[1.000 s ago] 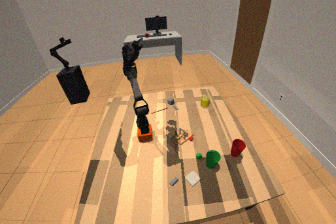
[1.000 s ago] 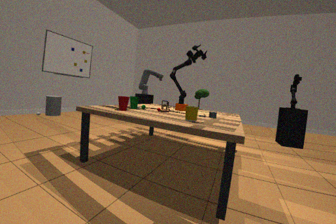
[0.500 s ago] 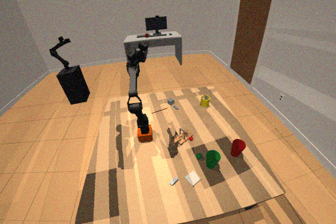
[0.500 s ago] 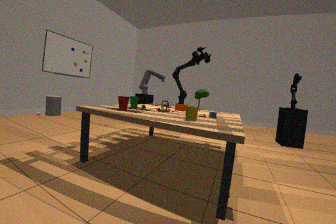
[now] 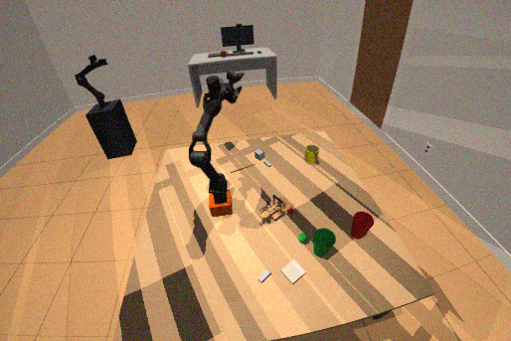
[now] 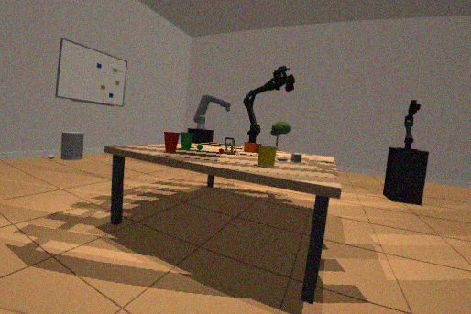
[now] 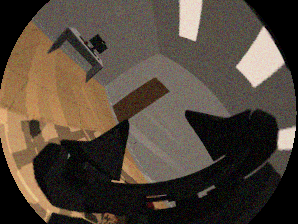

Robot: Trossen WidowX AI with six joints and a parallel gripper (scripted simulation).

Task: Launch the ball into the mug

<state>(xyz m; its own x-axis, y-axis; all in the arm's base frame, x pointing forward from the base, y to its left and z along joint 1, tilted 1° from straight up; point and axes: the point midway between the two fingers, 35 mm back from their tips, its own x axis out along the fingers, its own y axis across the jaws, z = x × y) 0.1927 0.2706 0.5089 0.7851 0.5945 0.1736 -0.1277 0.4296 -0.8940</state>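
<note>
Right now the red ball is 13 cm ahead of my gripper tip, 43 cm to the right of it and 57 cm below it. The rest, counted from my gripper tip: grey cube (9 cm ahead, 8 cm to the left, 56 cm below); yellow mug (42 cm ahead, 5 cm to the right, 56 cm below); wooden catapult (4 cm ahead, 40 cm to the right, 54 cm below).
</note>
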